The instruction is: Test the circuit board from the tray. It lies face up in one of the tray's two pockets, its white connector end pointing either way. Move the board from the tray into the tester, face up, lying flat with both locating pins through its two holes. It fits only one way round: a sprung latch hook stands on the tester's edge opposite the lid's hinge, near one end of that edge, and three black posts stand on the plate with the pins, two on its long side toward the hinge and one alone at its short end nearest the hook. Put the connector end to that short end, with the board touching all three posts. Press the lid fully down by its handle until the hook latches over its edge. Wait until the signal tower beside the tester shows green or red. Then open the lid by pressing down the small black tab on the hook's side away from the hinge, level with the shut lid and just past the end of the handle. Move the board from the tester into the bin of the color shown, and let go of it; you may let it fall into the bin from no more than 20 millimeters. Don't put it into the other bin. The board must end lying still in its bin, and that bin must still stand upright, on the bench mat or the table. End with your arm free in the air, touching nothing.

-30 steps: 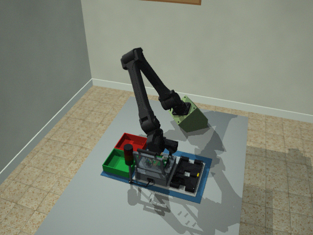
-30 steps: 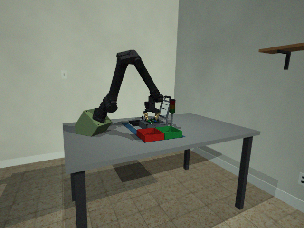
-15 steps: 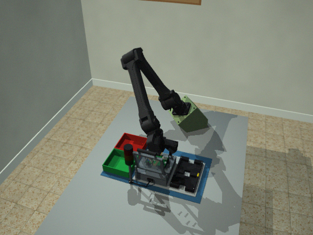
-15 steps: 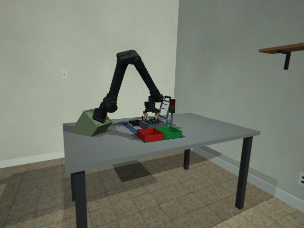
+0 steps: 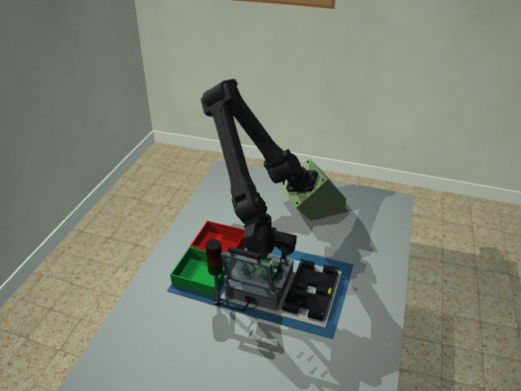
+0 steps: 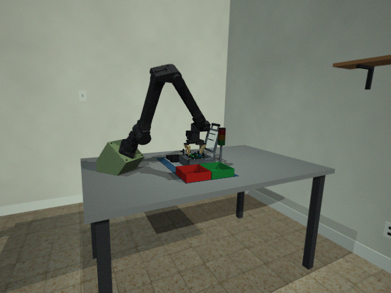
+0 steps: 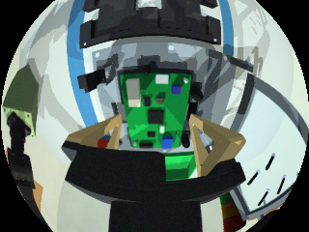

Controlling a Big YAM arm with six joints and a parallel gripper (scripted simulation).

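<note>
My gripper is now right at the green circuit board. The rest, counted from my hand: tester plate: 10 mm ahead, 10 mm to the left, 10 mm below; then latch hook: 60 mm behind, 60 mm to the left, 10 mm above; then clear lid: 120 mm ahead, 100 mm above.
</note>
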